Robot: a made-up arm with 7 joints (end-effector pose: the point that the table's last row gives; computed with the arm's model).
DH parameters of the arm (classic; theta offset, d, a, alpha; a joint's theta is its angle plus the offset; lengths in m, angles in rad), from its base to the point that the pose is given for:
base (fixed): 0 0 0 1.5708
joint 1: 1.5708 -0.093 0 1.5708
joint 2: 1.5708 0 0 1.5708
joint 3: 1.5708 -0.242 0 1.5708
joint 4: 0 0 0 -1.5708
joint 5: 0 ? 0 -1.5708
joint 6: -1.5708 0 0 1.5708
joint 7: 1.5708 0 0 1.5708
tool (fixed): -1.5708 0 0 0
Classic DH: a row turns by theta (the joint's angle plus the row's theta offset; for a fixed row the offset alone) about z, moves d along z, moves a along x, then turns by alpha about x.
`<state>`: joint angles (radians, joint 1 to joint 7).
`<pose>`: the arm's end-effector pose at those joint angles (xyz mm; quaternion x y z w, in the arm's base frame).
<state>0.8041 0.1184 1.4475 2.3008 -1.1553 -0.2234 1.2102</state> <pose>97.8 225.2 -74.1 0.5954 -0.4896 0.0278 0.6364</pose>
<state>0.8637 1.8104 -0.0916 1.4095 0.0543 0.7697 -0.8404</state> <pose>63.2 356.1 150.3 0.8996 -0.3504 0.2239 0.1333</pose>
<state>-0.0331 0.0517 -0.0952 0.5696 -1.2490 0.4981 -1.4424</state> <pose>72.4 104.3 -377.6 0.7445 -0.3736 -0.4004 0.3818</pose>
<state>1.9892 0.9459 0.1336 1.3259 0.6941 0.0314 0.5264</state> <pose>73.0 332.3 198.7 -0.1209 0.9791 0.1014 0.1280</pose>
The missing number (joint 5, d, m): -0.158
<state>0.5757 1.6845 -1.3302 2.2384 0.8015 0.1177 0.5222</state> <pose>81.1 249.9 -70.6 -0.2655 -0.2673 -0.5353 0.7560</pose>
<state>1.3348 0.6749 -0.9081 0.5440 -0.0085 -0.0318 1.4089</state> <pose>337.3 278.3 -29.4 -0.0638 -0.2830 -0.6039 0.7424</pose>
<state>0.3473 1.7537 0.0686 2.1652 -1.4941 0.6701 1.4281</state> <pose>110.3 242.3 79.0 0.8372 0.0202 -0.3340 0.4326</pose>
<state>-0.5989 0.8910 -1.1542 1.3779 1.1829 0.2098 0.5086</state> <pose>-106.8 215.6 -267.8 -0.4457 0.1716 -0.0150 0.8784</pose>
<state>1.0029 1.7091 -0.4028 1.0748 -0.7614 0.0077 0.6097</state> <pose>77.4 414.7 102.3 0.7107 -0.0679 -0.3492 0.6070</pose>
